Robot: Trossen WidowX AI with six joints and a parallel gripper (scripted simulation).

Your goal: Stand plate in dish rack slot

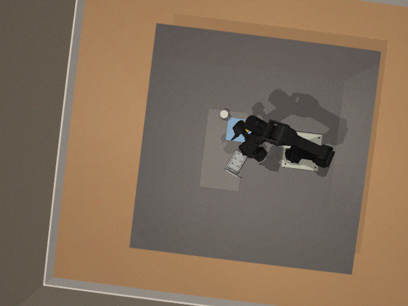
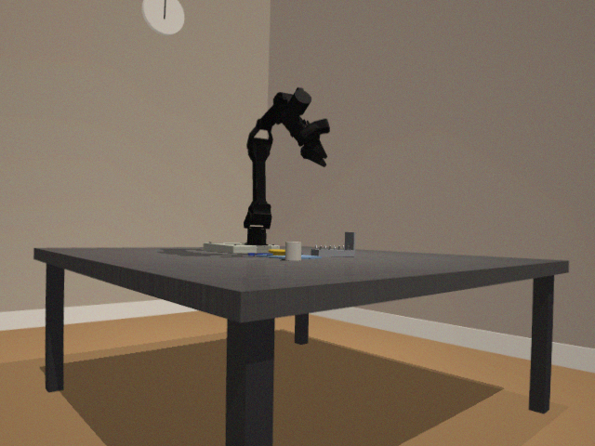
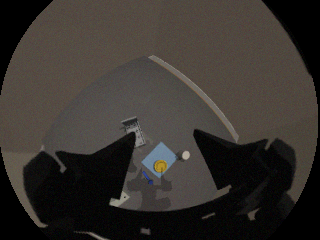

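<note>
Now: gripper tip 9 cm past the yellow plate, 11 cm to the left of it and 28 cm above it. Also, from my gripper tip: blue mat 6 cm behind, 10 cm to the right, 29 cm below; then white cup 2 cm ahead, 19 cm to the right, 27 cm below; then grey dish rack 2 cm behind, 9 cm to the left, 27 cm below.
</note>
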